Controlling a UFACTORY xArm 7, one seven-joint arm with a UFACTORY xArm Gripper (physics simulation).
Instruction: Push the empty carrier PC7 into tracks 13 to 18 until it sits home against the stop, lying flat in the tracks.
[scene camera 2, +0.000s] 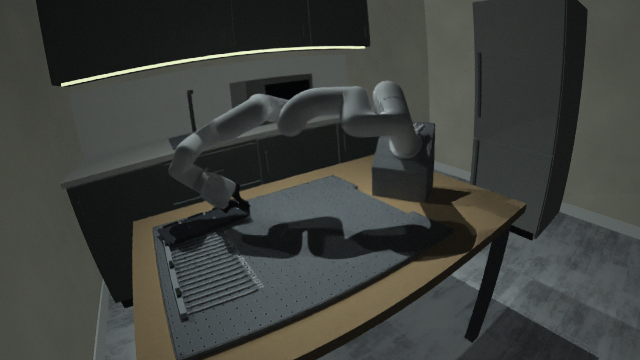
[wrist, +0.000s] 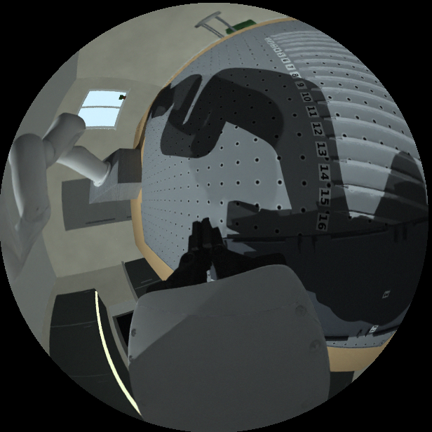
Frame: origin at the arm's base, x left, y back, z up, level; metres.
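Seen in the pictures: gripper, fingertip midpoint: (scene camera 2: 249, 208); arm's base, link origin: (scene camera 2: 405, 143).
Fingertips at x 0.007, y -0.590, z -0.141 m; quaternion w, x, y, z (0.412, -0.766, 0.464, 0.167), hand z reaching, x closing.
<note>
Pixels of each thing's top centre, then the offset from my fingertips to it. "pt": a spot on its surface instead. Level surfaces: height alone.
- dark carrier PC7, top centre: (scene camera 2: 202, 218) dx +0.001, dy -0.169, dz -0.009 m
- stop rail, surface spot: (scene camera 2: 176, 285) pt dx +0.344, dy -0.217, dz -0.023 m
- grey perforated board, surface height: dz -0.038 m
- wooden table, surface height: dz -0.051 m
The dark carrier PC7 (scene camera 2: 205, 224) (wrist: 350, 280) lies along the rear tracks, and its far end is at the rear end of the stop rail (scene camera 2: 176, 285). Its front edge slants in the wrist view, close below the number 16. Shadow hides whether it lies flat and whether it touches the stop. The ribbed tracks (scene camera 2: 215, 272) (wrist: 370, 137) show in front of it. My gripper (scene camera 2: 245, 205) (wrist: 204, 229) is shut and empty, at the carrier's near end. Contact between them is too dark to tell.
The grey perforated board (scene camera 2: 310, 275) (wrist: 245, 167) carries the tracks and lies on the wooden table (scene camera 2: 350, 320). Shadows of the arm fall across the board. The arm's grey base block (scene camera 2: 400, 180) (wrist: 129, 167) stands at the table's far right in the scene view.
</note>
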